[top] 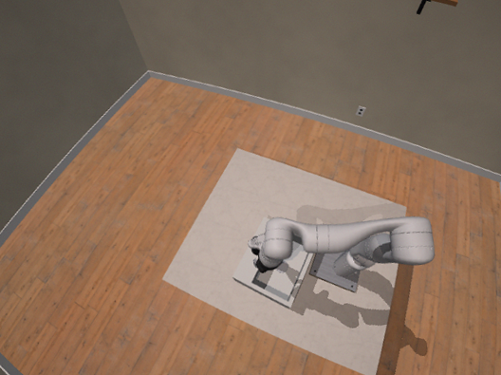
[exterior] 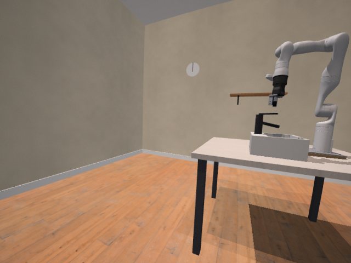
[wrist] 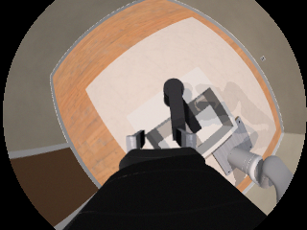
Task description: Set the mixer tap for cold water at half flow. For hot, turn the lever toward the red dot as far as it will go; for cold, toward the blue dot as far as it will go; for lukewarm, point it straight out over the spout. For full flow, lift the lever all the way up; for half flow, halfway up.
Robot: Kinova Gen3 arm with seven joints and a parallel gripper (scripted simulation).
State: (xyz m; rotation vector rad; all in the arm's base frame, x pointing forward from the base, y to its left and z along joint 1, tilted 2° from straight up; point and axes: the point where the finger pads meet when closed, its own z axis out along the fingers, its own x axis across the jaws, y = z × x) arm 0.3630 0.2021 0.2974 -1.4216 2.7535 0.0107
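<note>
My hand is 7 cm above the lever, 5 cm to the left of it and 1 cm short of it. The rest, counted from my hand: white sink basin 30 cm below, 7 cm to the right, 6 cm behind.
</note>
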